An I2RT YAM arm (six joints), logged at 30 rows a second.
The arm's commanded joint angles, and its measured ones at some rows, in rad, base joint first. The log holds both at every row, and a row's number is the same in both.
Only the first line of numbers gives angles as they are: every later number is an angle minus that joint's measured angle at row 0.
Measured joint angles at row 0: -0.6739, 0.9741, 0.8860, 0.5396, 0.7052, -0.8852
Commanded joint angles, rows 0 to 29: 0.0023, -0.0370, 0.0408, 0.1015, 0.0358, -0.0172; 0.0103, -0.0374, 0.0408, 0.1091, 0.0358, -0.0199; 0.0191, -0.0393, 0.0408, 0.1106, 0.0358, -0.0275; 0.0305, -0.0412, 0.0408, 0.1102, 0.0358, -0.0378; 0.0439, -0.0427, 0.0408, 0.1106, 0.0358, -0.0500; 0.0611, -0.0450, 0.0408, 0.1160, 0.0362, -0.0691; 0.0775, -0.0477, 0.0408, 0.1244, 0.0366, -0.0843; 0.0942, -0.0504, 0.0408, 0.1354, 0.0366, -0.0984; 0.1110, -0.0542, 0.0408, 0.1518, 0.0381, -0.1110; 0.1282, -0.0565, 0.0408, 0.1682, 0.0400, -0.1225; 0.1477, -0.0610, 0.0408, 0.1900, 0.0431, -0.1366; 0.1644, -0.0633, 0.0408, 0.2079, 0.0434, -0.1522; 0.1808, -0.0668, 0.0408, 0.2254, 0.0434, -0.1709; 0.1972, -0.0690, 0.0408, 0.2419, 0.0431, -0.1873; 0.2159, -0.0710, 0.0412, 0.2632, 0.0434, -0.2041; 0.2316, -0.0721, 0.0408, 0.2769, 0.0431, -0.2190; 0.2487, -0.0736, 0.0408, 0.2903, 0.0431, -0.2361; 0.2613, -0.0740, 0.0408, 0.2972, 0.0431, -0.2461; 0.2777, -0.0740, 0.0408, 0.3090, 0.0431, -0.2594; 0.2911, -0.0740, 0.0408, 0.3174, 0.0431, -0.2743; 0.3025, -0.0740, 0.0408, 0.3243, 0.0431, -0.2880; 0.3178, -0.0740, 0.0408, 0.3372, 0.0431, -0.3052; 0.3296, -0.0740, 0.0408, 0.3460, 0.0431, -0.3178; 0.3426, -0.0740, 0.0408, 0.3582, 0.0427, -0.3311; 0.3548, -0.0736, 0.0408, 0.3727, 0.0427, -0.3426; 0.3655, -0.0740, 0.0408, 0.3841, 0.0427, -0.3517; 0.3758, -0.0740, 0.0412, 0.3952, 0.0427, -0.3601; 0.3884, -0.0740, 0.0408, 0.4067, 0.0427, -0.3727; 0.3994, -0.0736, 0.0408, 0.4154, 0.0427, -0.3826; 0.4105, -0.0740, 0.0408, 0.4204, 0.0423, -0.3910
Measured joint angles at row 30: 0.3643, -0.0027, -0.0443, 0.3536, 0.1785, -0.3548
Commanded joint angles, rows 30 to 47: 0.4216, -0.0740, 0.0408, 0.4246, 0.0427, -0.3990; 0.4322, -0.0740, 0.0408, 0.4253, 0.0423, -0.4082; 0.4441, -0.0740, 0.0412, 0.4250, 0.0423, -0.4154; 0.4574, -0.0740, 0.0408, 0.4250, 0.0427, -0.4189; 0.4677, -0.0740, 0.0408, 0.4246, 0.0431, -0.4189; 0.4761, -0.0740, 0.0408, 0.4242, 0.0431, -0.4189; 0.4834, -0.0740, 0.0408, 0.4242, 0.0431, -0.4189; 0.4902, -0.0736, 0.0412, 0.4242, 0.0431, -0.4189; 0.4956, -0.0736, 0.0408, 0.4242, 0.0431, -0.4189; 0.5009, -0.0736, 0.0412, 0.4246, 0.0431, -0.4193; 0.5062, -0.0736, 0.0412, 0.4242, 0.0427, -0.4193; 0.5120, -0.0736, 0.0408, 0.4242, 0.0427, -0.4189; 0.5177, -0.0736, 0.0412, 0.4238, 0.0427, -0.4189; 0.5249, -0.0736, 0.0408, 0.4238, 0.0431, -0.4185; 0.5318, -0.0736, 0.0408, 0.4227, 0.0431, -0.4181; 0.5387, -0.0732, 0.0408, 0.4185, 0.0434, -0.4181; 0.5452, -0.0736, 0.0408, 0.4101, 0.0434, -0.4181; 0.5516, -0.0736, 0.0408, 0.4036, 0.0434, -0.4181
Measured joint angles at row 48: 0.5234, -0.0534, -0.0153, 0.3872, 0.1270, -0.4242
